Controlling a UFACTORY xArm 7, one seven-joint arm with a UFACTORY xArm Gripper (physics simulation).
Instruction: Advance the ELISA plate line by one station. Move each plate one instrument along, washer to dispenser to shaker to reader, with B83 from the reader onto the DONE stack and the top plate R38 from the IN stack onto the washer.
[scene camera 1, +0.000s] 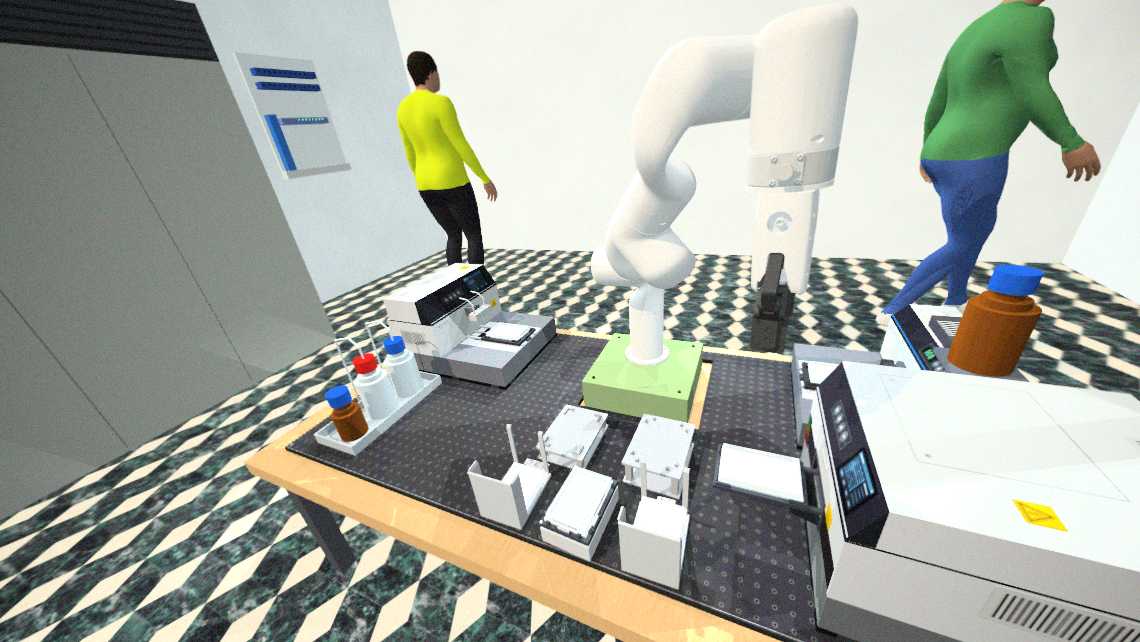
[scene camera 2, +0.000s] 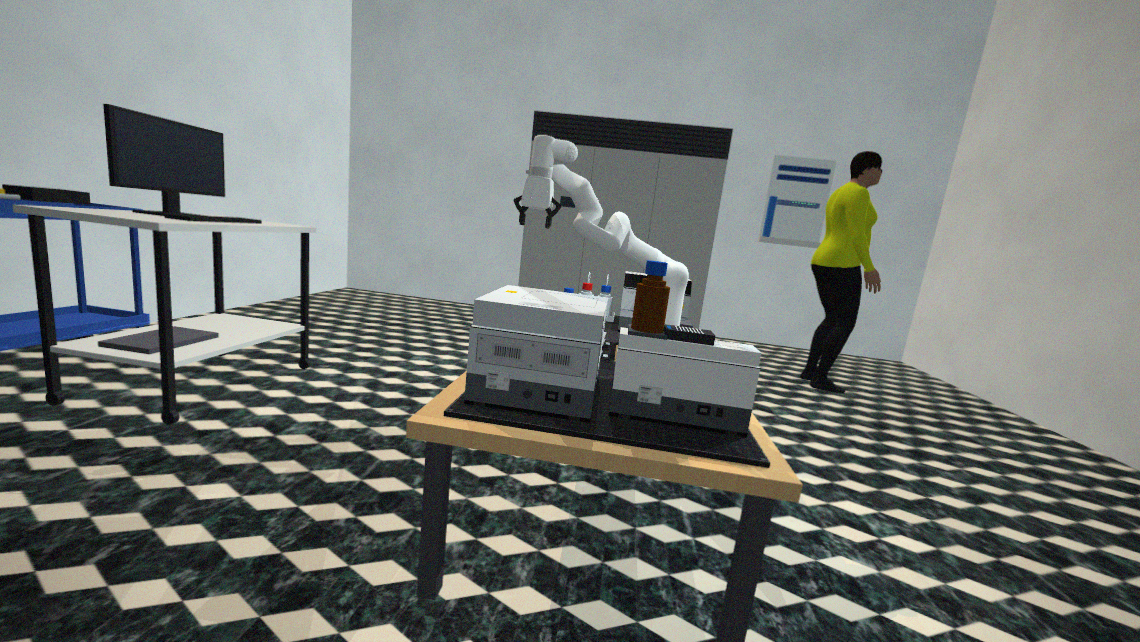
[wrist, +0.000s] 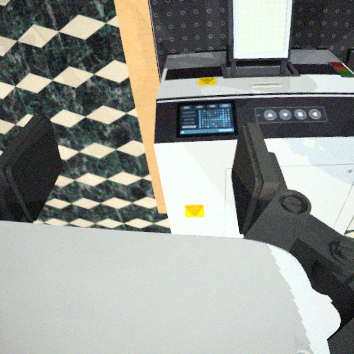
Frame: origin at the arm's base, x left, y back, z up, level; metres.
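Seen in the pictures: gripper, between the fingertips: (scene camera 1: 772, 331) (scene camera 2: 534, 226) (wrist: 143, 143); arm's base, origin of its link: (scene camera 1: 647, 354).
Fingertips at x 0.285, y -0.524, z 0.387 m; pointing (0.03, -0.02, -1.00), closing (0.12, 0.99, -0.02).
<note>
Offsets run from my fingertips to a thing's top centre. "pt": to the spot under its first point.
My gripper (scene camera 1: 769, 330) (scene camera 2: 535, 216) (wrist: 143, 143) is open and empty, high above the table. A white plate {dx +0.019, dy +0.121, dz -0.330 m} (scene camera 1: 759, 472) (wrist: 262, 27) lies on the extended dark tray of the large reader {dx +0.304, dy +0.124, dz -0.192 m} (scene camera 1: 1005, 446) (scene camera 2: 536, 319) (wrist: 195, 190). A white plate {dx -0.761, dy +0.508, dz -0.355 m} (scene camera 1: 506, 331) is on the left rear instrument (scene camera 1: 446, 307), beside the bottles. Another plate {dx -0.282, dy +0.005, dz -0.393 m} (scene camera 1: 580, 500) sits on a low base between two white stack holders {pt dx -0.411, dy -0.057, dz -0.365 m} (scene camera 1: 502, 492) {pt dx -0.124, dy -0.058, dz -0.370 m} (scene camera 1: 654, 546). Plate labels cannot be read. The carrier of the right rear instrument (scene camera 2: 687, 378) is partly hidden in scene camera 1.
Two low platforms with bolted tops {pt dx -0.375, dy +0.183, dz -0.424 m} (scene camera 1: 574, 434) {pt dx -0.171, dy +0.174, dz -0.402 m} (scene camera 1: 658, 450) stand before the green robot base (scene camera 1: 638, 378). A tray of bottles {pt dx -0.902, dy -0.013, dz -0.444 m} (scene camera 1: 358, 446) is at the left. A large brown bottle {pt dx +0.352, dy +0.365, dz -0.150 m} (scene camera 1: 994, 333) (scene camera 2: 650, 305) stands at the right rear. Two people are beyond the table.
</note>
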